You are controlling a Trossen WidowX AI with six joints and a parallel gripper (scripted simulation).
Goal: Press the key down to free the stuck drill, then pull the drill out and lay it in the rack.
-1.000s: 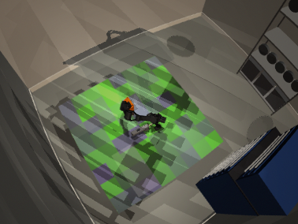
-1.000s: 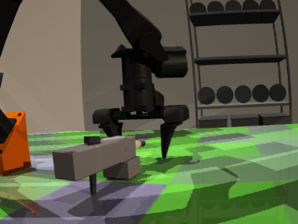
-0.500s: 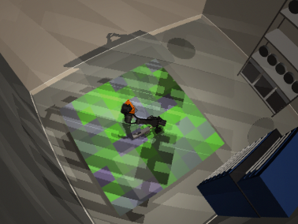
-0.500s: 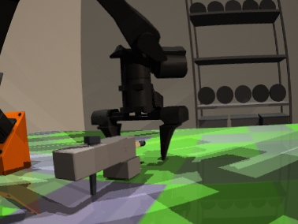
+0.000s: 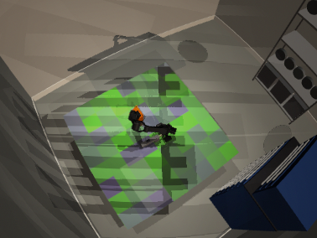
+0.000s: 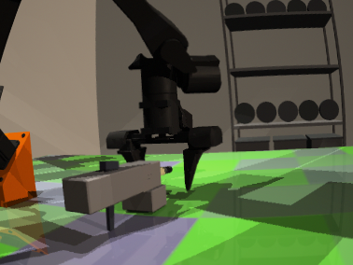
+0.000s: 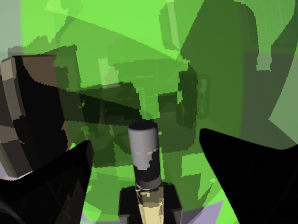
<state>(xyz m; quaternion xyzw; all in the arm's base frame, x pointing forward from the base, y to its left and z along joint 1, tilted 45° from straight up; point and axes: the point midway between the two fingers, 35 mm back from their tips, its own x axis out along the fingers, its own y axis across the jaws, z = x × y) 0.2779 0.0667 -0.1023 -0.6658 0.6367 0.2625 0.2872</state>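
Now: the drill 40 mm to the right of my gripper tip and 40 mm above it. The rest, counted from my gripper tip: rack 80 mm behind, 30 mm to the left, 10 mm above; then block 140 mm to the right, 30 mm above; then key 160 mm to the right, 40 mm above.
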